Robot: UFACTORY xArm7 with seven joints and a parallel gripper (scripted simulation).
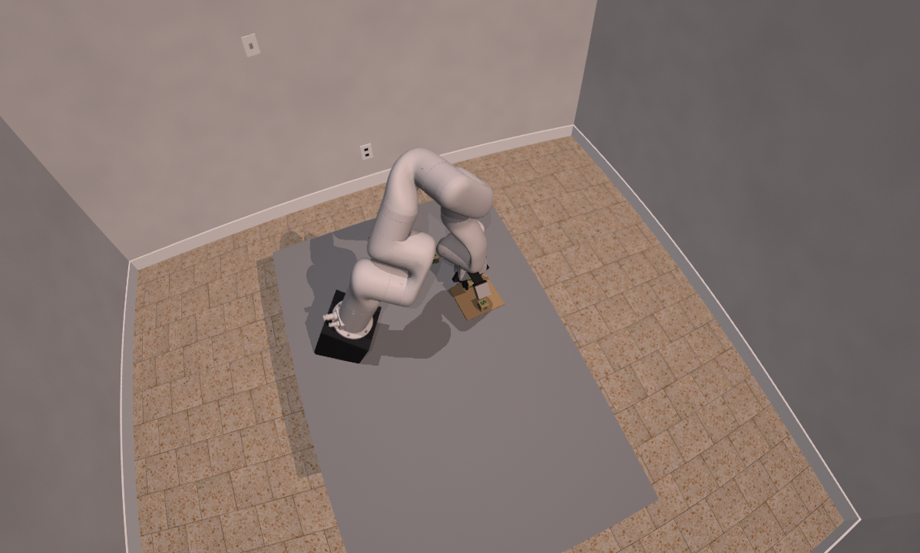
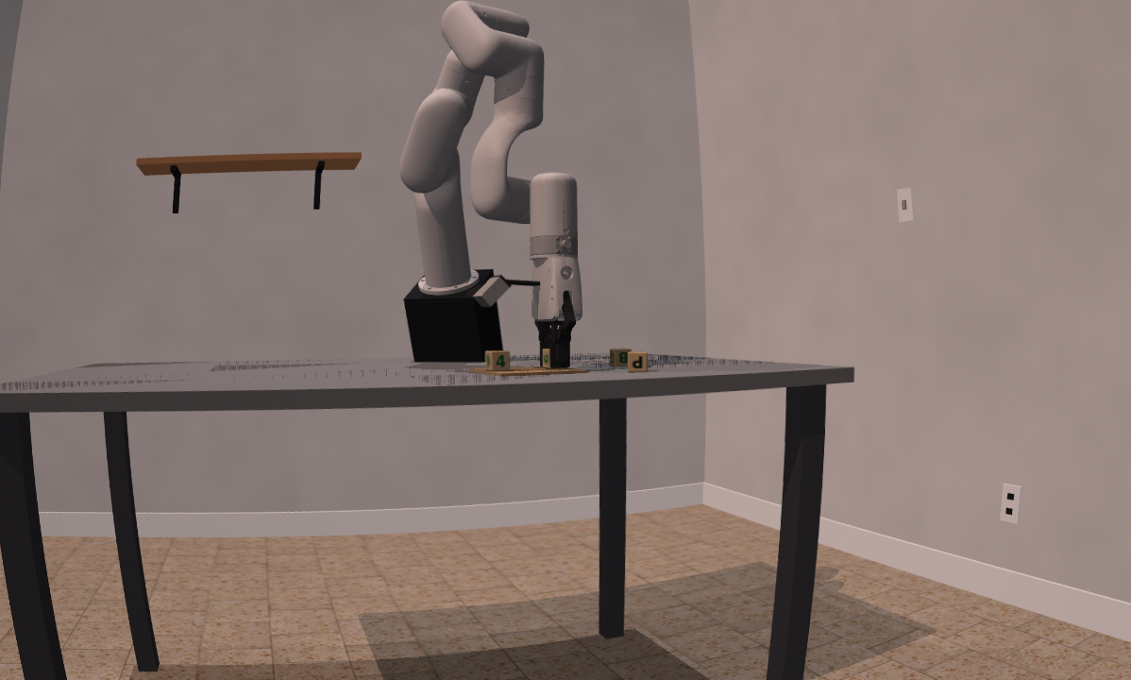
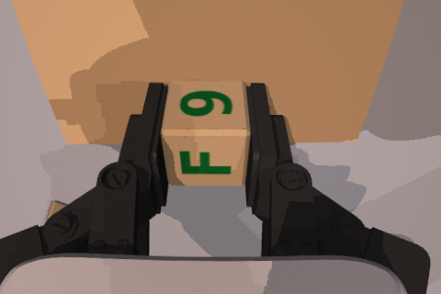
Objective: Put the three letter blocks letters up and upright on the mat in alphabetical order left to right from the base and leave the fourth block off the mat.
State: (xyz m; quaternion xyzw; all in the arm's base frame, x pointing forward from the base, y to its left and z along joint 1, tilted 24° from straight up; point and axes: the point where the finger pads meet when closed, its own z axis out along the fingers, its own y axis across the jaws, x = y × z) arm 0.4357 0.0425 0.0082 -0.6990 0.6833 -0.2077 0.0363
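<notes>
The mat is 5 cm to the right of my hand and 2 cm below it. From my hand the other things lie so: wooden block 9 cm ahead, 10 cm to the left, 1 cm below.
</notes>
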